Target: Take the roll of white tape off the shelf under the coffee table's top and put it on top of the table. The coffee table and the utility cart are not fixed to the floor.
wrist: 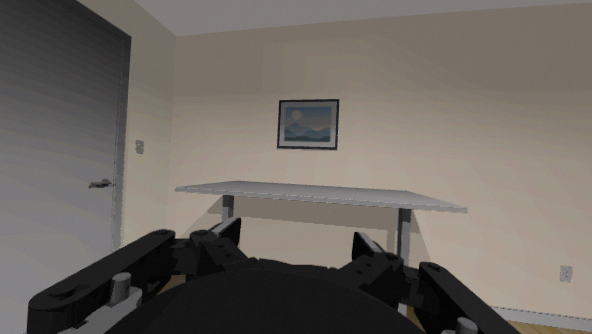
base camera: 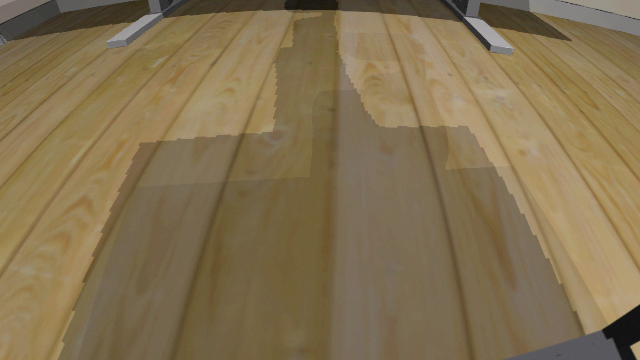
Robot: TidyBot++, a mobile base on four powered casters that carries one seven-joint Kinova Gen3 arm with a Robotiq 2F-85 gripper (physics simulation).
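Frame: origin at the arm's base, x ahead, y right, z down, level; centimetres.
Seen in the pictures: gripper, fingertip midpoint: (wrist: pixel 295 237).
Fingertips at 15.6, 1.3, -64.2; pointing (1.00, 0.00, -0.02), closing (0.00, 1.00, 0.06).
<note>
A point is followed by its place in that frame, as x, y, z.
My gripper (wrist: pixel 295 237) {15.6, 1.3, -64.2} is open and empty in the lower part of the wrist view, its two dark fingers wide apart. It points toward a wall with a tall grey desk. The roll of white tape does not show in either view. The coffee table with its shelf does not show either.
A grey desk (wrist: pixel 320 194) {114.7, 11.6, -55.3} stands ahead on two legs; its light feet (base camera: pixel 135 31) (base camera: pixel 487 35) rest on the floor at the top of the base view. A dark object (base camera: pixel 311 4) lies between them, cut off. A grey door (wrist: pixel 55 150) {114.2, -151.0, -73.9} is at left, a framed picture (wrist: pixel 308 124) {180.0, 3.8, -109.7} above the desk.
</note>
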